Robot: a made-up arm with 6 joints. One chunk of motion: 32 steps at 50 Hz.
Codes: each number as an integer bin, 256 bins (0 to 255) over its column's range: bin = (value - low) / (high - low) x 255, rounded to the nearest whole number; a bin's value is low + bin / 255 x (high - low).
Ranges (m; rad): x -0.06..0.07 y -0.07..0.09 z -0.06..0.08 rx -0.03..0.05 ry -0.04..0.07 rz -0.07..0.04
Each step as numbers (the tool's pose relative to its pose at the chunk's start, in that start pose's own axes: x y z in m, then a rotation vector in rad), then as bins.
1 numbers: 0.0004 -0.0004 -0.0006 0.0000 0.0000 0.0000
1 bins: 118 111 108 96 93 162
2 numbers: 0.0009 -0.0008 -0.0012 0.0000 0.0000 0.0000
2 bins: 119 110 107 96 93 162
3 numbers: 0.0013 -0.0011 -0.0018 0.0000 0.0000 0.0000
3 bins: 120 110 106 96 93 162
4 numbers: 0.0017 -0.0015 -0.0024 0.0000 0.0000 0.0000
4 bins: 121 109 105 96 93 162
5 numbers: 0.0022 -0.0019 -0.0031 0.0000 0.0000 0.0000
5 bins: 122 109 104 96 93 162
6 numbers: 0.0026 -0.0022 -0.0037 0.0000 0.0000 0.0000
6 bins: 123 108 103 96 93 162
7 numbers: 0.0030 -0.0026 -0.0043 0.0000 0.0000 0.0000
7 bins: 124 107 101 96 93 162
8 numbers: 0.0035 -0.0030 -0.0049 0.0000 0.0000 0.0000
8 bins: 125 107 100 96 93 162
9 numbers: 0.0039 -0.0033 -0.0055 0.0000 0.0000 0.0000
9 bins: 125 106 99 96 93 162
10 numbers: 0.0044 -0.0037 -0.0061 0.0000 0.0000 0.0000
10 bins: 126 106 98 96 93 162
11 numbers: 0.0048 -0.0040 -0.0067 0.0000 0.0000 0.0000
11 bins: 127 105 97 96 93 162
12 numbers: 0.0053 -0.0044 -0.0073 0.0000 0.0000 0.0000
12 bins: 128 105 96 96 93 162
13 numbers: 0.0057 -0.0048 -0.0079 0.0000 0.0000 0.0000
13 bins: 129 104 95 96 93 162
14 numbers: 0.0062 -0.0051 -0.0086 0.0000 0.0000 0.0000
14 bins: 130 103 94 96 93 162
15 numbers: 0.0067 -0.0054 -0.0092 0.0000 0.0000 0.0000
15 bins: 131 103 93 96 93 162
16 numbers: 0.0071 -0.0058 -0.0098 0.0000 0.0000 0.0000
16 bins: 132 102 91 96 93 162
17 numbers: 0.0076 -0.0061 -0.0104 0.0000 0.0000 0.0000
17 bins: 133 102 90 96 93 162
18 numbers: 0.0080 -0.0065 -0.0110 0.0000 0.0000 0.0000
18 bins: 133 101 89 96 93 162
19 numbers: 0.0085 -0.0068 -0.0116 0.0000 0.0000 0.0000
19 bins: 134 101 88 96 93 162
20 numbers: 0.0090 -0.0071 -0.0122 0.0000 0.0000 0.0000
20 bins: 135 100 87 96 93 162
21 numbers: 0.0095 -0.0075 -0.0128 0.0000 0.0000 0.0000
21 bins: 136 100 86 96 93 162
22 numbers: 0.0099 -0.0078 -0.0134 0.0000 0.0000 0.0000
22 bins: 137 99 85 96 93 162
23 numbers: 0.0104 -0.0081 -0.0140 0.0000 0.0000 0.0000
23 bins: 138 99 84 96 93 162
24 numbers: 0.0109 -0.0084 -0.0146 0.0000 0.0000 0.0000
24 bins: 139 98 83 96 93 162
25 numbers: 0.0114 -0.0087 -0.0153 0.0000 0.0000 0.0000
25 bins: 140 98 81 96 93 162
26 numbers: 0.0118 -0.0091 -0.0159 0.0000 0.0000 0.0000
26 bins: 141 97 80 96 93 162
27 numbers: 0.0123 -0.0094 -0.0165 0.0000 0.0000 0.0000
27 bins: 142 97 79 96 93 162
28 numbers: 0.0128 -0.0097 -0.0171 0.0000 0.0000 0.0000
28 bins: 143 96 78 96 93 162
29 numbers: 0.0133 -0.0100 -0.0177 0.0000 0.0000 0.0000
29 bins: 144 96 77 96 93 162
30 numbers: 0.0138 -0.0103 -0.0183 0.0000 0.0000 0.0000
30 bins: 145 95 76 96 93 162
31 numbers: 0.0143 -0.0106 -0.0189 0.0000 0.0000 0.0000
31 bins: 146 95 75 96 93 162
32 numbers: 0.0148 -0.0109 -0.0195 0.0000 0.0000 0.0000
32 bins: 147 94 74 96 93 162
